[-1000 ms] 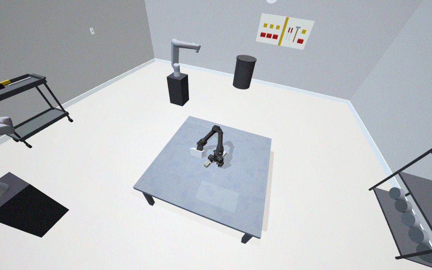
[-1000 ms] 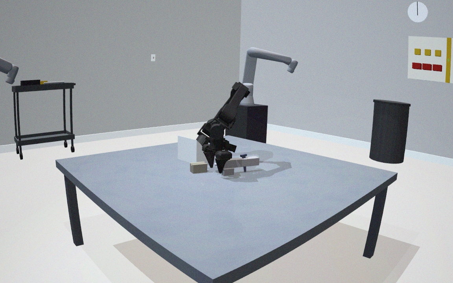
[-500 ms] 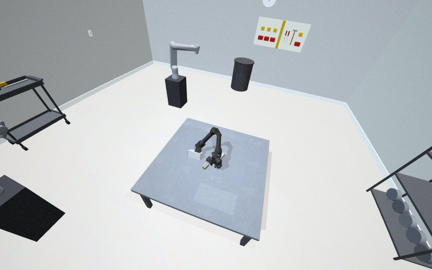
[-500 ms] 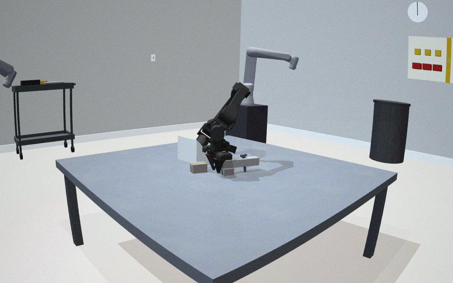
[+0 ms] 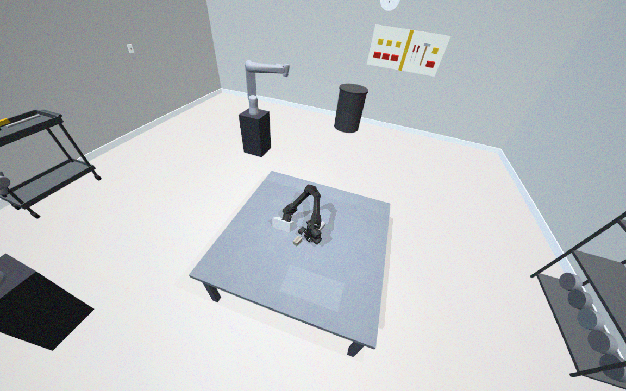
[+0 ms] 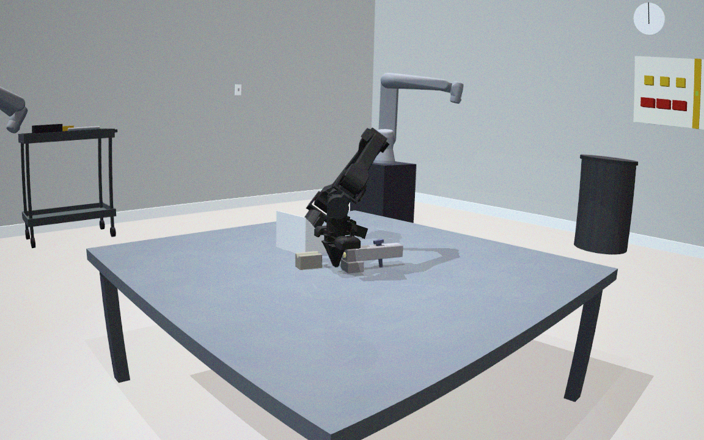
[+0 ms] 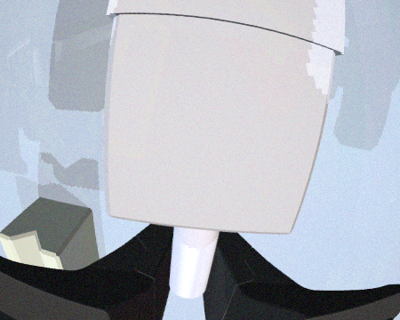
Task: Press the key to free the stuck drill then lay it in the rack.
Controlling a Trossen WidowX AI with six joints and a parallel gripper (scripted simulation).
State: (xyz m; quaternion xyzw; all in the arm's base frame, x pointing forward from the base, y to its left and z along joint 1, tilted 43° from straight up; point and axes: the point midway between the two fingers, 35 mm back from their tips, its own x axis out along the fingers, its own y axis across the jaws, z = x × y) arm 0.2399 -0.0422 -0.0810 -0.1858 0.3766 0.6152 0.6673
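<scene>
My gripper tip is 2 cm short of the drill, 5 cm to the right of it and 3 cm below it. Also, from my gripper tip: grey housing block: 3 cm ahead, 11 cm to the left, 2 cm above; then tan rack: 9 cm behind, 3 cm to the right; then dark key: 4 cm ahead, 13 cm to the left, 3 cm above.
</scene>
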